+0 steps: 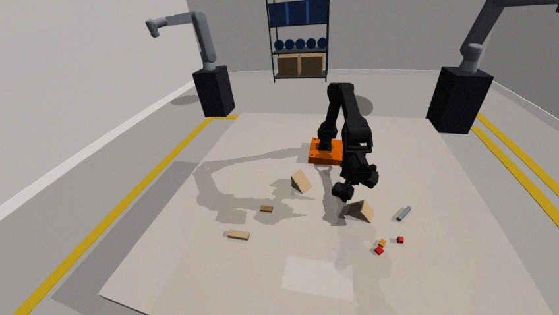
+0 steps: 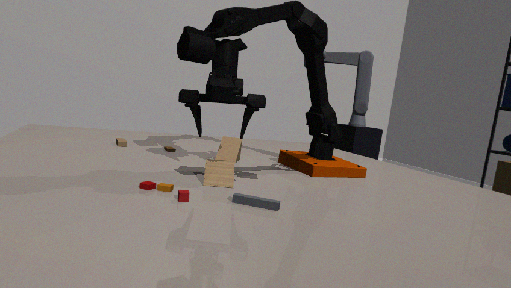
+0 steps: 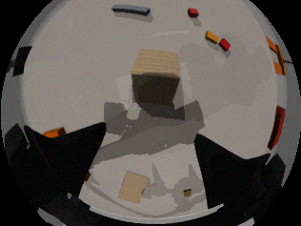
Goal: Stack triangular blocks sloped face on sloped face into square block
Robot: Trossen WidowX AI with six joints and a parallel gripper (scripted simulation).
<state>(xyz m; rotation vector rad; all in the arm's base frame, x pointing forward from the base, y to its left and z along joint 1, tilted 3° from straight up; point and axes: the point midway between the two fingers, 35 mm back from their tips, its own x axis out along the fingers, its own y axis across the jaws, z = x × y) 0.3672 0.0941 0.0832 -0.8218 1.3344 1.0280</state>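
My gripper tip is now 140 mm short of the orange cube, 110 mm to the right of it and 80 mm above it. The rest, counted from my gripper tip: grey bar 210 mm to the left, 80 mm below.
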